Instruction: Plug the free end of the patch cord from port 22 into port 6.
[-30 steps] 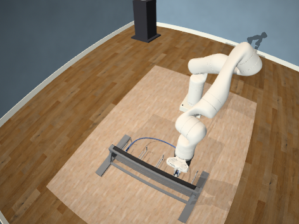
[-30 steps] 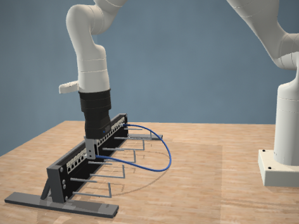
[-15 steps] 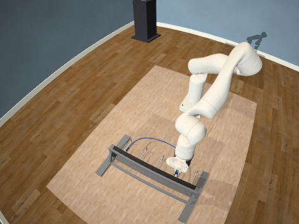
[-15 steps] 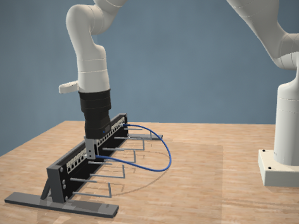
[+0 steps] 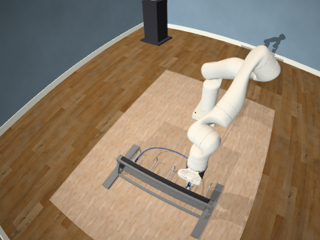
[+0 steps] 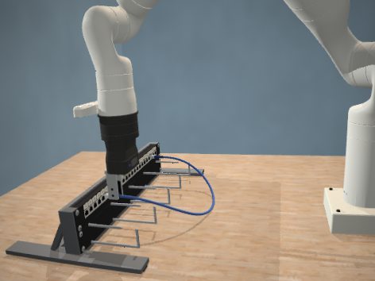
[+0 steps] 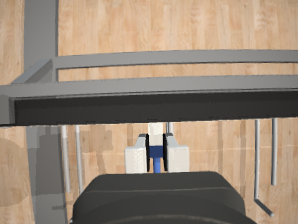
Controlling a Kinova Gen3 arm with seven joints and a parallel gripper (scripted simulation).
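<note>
Now: the white plug 1 cm ahead of my hand and 1 cm below it.
</note>
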